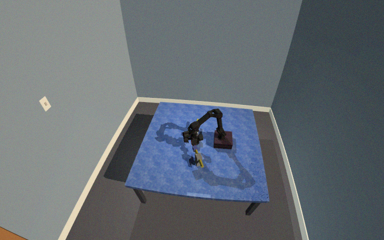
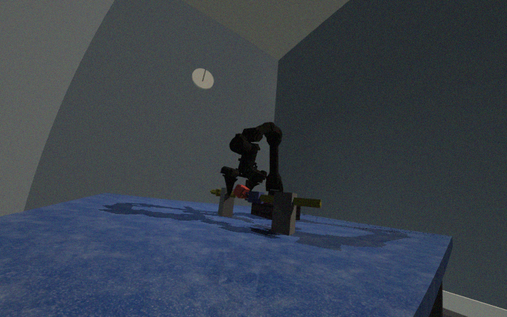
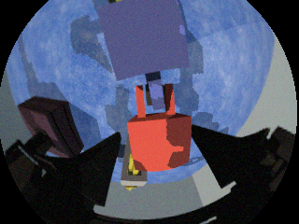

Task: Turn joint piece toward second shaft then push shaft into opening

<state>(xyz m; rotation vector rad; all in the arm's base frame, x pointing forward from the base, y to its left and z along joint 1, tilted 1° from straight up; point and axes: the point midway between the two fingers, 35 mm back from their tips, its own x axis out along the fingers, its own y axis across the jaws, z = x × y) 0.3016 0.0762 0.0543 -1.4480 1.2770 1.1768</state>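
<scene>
Right now the red joint piece is 2 cm to the left of my gripper tip and 2 cm above it.
</scene>
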